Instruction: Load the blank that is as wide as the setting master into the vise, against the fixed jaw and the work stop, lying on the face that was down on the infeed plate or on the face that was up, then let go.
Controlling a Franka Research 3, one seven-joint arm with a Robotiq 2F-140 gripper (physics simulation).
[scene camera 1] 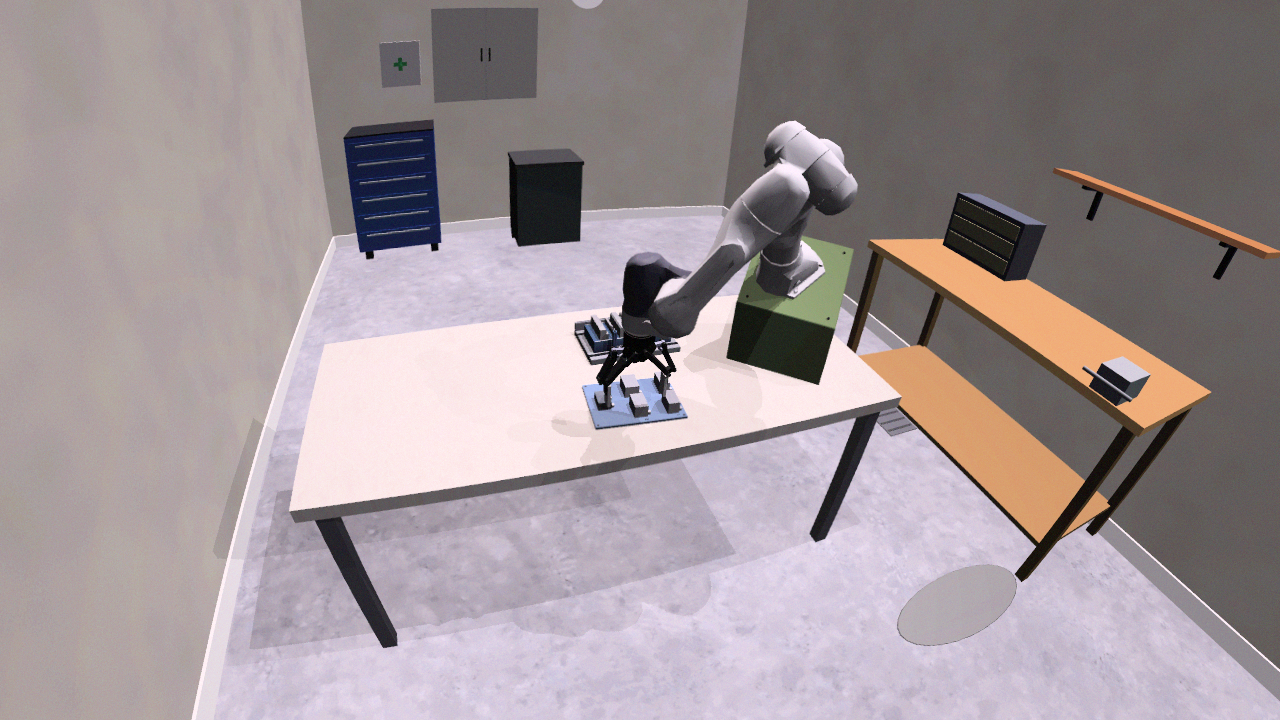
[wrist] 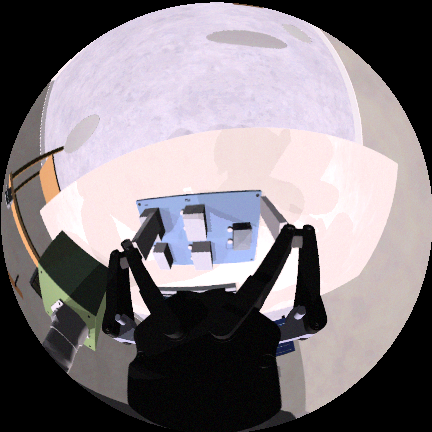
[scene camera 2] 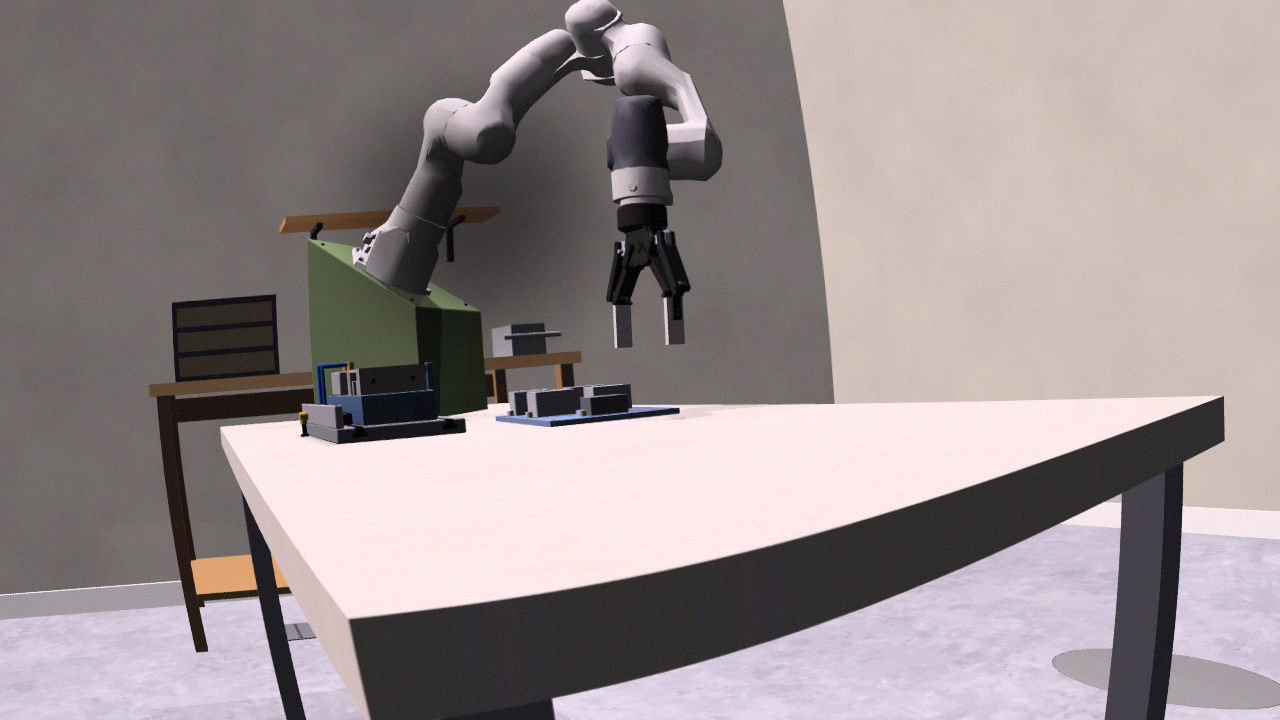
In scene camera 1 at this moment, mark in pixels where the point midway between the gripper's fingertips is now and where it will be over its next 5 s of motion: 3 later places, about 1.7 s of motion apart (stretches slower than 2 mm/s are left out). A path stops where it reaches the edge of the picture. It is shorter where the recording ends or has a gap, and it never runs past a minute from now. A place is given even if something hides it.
My gripper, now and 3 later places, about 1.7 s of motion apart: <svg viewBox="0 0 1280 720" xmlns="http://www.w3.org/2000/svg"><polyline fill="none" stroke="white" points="635,398 614,415 613,411 616,417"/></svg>
